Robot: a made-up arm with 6 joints. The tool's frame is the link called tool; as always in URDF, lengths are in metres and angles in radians.
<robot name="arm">
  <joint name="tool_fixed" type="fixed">
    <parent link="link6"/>
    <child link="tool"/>
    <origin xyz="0 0 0" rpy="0 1.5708 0"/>
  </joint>
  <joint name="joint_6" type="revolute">
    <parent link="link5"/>
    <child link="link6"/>
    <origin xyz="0 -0.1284 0" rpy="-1.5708 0 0"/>
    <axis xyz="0 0 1"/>
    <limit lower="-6.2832" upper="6.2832" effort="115" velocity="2.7"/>
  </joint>
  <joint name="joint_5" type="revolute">
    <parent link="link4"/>
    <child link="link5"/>
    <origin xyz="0 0 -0.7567" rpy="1.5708 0 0"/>
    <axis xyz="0 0 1"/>
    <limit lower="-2.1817" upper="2.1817" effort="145" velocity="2.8"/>
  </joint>
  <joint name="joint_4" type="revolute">
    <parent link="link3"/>
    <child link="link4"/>
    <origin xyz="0 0.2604 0" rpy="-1.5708 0 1.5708"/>
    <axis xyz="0 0 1"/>
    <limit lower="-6.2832" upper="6.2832" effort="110" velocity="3.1"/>
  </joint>
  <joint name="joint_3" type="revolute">
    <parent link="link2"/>
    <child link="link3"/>
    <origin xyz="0 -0.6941 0" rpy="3.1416 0 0"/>
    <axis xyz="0 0 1"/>
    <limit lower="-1.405" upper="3.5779" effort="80" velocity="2.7"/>
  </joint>
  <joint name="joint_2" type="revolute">
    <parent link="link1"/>
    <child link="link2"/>
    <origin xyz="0.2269 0 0" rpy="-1.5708 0 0"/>
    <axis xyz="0 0 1"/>
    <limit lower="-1.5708" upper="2.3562" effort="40" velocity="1.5"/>
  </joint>
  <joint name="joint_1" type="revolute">
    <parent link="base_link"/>
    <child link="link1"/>
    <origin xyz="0 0 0.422"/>
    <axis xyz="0 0 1"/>
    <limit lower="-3.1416" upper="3.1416" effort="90" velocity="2.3"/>
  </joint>
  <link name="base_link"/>
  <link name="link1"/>
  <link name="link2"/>
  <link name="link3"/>
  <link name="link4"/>
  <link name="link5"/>
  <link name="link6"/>
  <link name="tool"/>
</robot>
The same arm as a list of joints. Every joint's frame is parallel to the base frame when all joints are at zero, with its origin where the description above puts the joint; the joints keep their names.
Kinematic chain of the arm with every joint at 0, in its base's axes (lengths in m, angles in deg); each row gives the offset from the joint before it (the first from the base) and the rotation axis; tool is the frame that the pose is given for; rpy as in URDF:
joint_1: xyz 0.0000 0.0000 0.4220 axis +z
joint_2: xyz 0.2269 0.0000 0.0000 axis +y
joint_3: xyz 0.0000 0.0000 0.6941 axis -y
joint_4: xyz 0.0000 0.0000 0.2604 axis -x
joint_5: xyz 0.7567 0.0000 0.0000 axis -y
joint_6: xyz 0.1284 0.0000 0.0000 axis -x
tool: xyz 0.0000 0.0000 0.0000 rpy 0.00 0.00 0.00
Joint limits (deg, base to tool): -180.00..180.00 -90.00..135.00 -80.50..205.00 -360.00..360.00 -125.00..125.00 -360.00..360.00

